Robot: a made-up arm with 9 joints. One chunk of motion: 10 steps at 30 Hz.
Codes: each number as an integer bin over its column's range. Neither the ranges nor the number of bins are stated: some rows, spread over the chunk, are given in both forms.
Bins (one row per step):
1: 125 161 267 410 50 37
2: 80 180 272 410 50 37
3: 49 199 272 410 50 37
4: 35 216 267 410 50 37
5: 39 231 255 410 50 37
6: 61 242 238 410 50 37
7: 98 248 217 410 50 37
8: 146 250 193 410 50 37
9: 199 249 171 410 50 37
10: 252 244 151 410 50 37
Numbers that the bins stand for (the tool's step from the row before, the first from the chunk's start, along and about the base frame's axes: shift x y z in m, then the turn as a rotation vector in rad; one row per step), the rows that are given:
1: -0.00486 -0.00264 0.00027 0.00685 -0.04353 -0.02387
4: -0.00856 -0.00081 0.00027 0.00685 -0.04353 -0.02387
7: -0.00597 0.00025 -0.00090 0.00685 -0.04353 -0.02387
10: 0.00036 0.00012 -0.00245 0.00685 -0.04353 -0.02387
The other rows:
2: -0.00671 -0.00201 0.00039 0.00685 -0.04353 -0.02387
3: -0.00799 -0.00138 0.00039 0.00685 -0.04353 -0.02387
5: -0.00840 -0.00032 -0.00001 0.00685 -0.04353 -0.02387
6: -0.00749 0.00005 -0.00041 0.00685 -0.04353 -0.02387
8: -0.00400 0.00032 -0.00147 0.00685 -0.04353 -0.02387
9: -0.00182 0.00028 -0.00198 0.00685 -0.04353 -0.02387

